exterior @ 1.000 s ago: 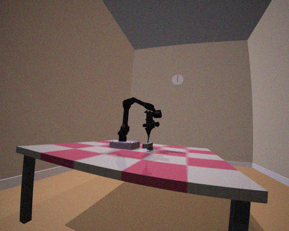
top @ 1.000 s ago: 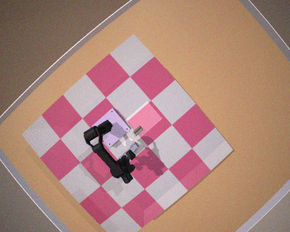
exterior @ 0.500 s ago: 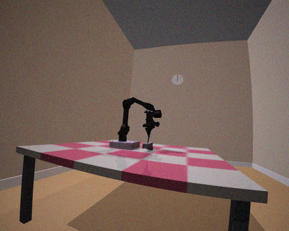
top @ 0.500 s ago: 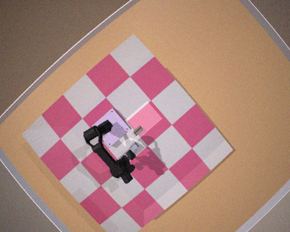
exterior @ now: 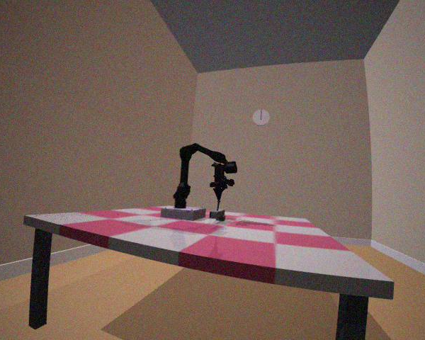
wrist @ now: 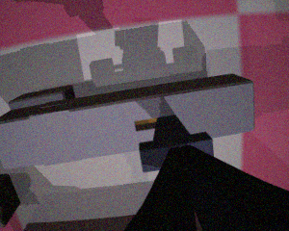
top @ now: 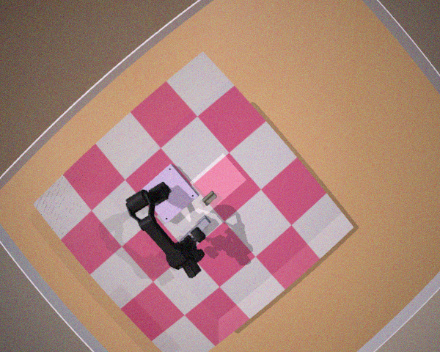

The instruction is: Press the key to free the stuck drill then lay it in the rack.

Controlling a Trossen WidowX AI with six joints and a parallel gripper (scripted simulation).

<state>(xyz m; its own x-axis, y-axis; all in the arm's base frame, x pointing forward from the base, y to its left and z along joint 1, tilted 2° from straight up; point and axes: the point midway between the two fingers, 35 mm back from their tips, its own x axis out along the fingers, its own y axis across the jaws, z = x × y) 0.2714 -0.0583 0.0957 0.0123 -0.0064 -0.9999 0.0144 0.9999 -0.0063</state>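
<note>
The dark key lies 3 cm below my gripper tip. Round my gripper tip: olive piece: 20 cm to the left, 11 cm below, 8 cm behind.
</note>
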